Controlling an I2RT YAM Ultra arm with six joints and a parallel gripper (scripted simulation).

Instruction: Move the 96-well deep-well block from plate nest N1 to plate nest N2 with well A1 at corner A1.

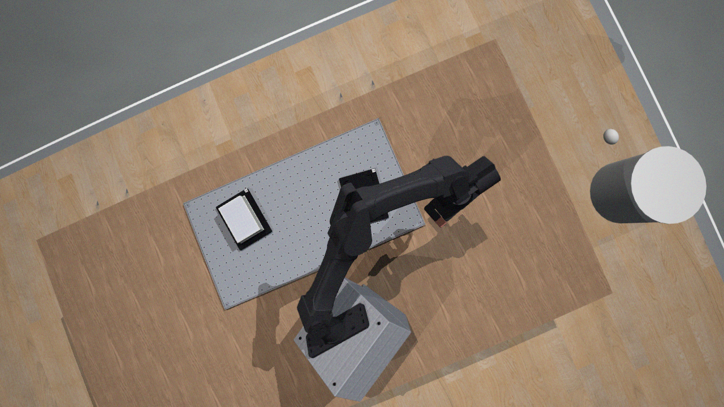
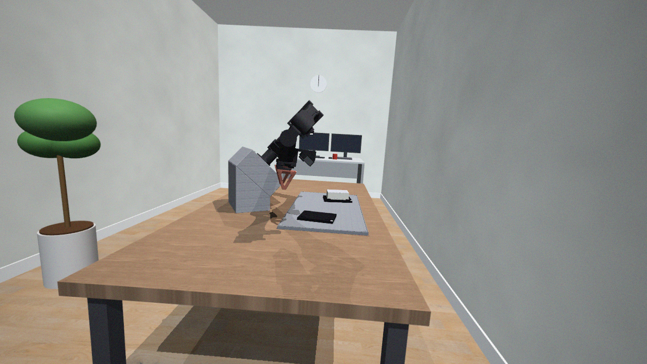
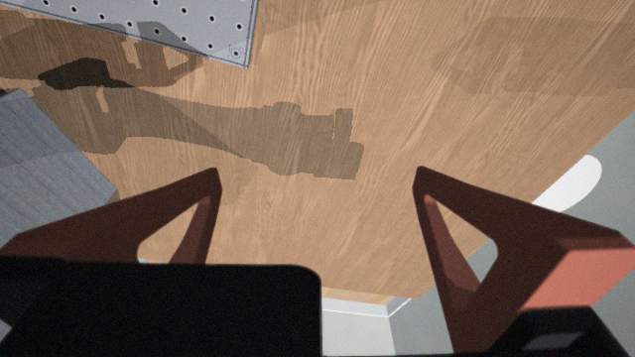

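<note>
Now: the white deep-well block 610 mm to the left of my hand, 160 mm ahead of it and 150 mm below it.
</note>
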